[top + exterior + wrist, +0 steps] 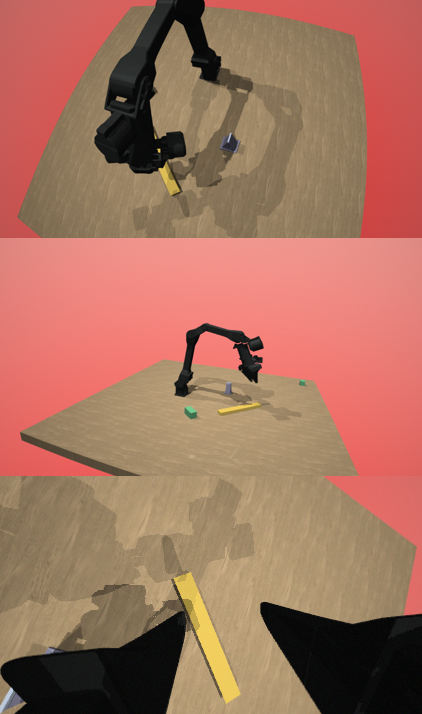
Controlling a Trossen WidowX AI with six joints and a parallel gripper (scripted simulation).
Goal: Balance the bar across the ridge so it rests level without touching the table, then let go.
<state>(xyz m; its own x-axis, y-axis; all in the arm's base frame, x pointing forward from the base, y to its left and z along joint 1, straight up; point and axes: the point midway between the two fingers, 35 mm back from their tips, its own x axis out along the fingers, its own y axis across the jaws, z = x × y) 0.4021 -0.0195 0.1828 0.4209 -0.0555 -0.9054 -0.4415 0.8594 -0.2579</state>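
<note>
The yellow bar is 140 mm below my gripper tip, 50 mm behind it and 40 mm to the right of it. From my gripper tip the other things lie so: green cube (520 mm to the left, 320 mm ahead, 140 mm below).
</note>
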